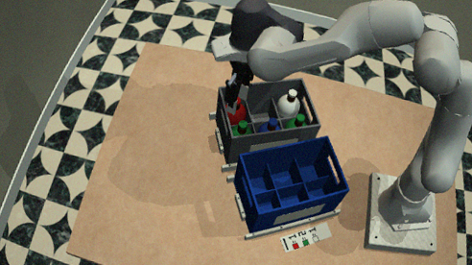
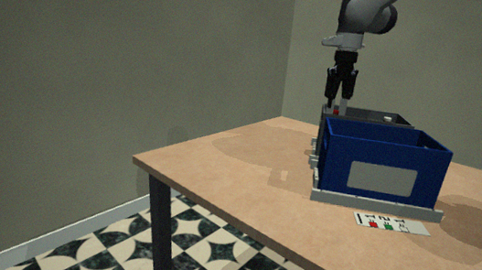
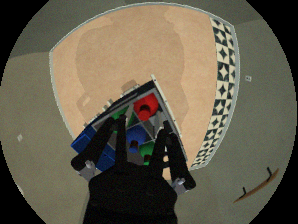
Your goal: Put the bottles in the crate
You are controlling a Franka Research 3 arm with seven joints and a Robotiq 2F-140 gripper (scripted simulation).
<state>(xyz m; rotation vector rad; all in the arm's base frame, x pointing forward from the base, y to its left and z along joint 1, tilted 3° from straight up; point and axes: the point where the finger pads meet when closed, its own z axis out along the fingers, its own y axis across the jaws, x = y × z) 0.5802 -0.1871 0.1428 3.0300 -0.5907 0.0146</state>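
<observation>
The red bottle lies 8 cm below my hand. Round my hand: white bottle (16 cm behind, 8 cm below, 7 cm to the right); grey crate (10 cm behind, 9 cm below); blue bottle (12 cm behind, 8 cm below, 5 cm to the left).
</observation>
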